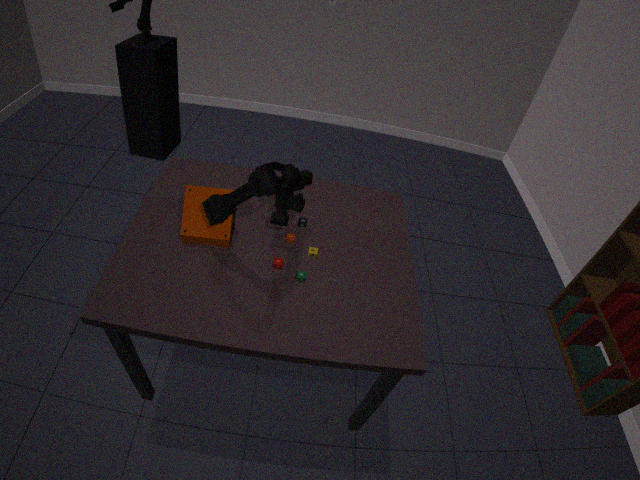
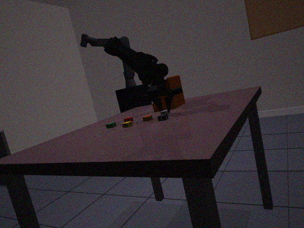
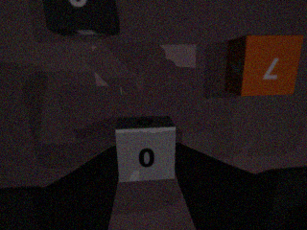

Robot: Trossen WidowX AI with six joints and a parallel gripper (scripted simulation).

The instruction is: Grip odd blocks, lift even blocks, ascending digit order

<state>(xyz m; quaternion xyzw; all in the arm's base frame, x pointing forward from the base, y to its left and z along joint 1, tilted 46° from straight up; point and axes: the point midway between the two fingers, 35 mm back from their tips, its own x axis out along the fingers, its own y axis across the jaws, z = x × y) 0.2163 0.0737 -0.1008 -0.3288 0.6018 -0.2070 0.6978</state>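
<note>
Now: the green block 23 cm to the right of my gripper tip, 13 cm ahead of it and 1 cm below it. Round my gripper tip: orange block: 6 cm to the right, 6 cm ahead, 1 cm below; dark block: 8 cm ahead, 4 cm to the left, 1 cm below; white block: right at my gripper tip.
</note>
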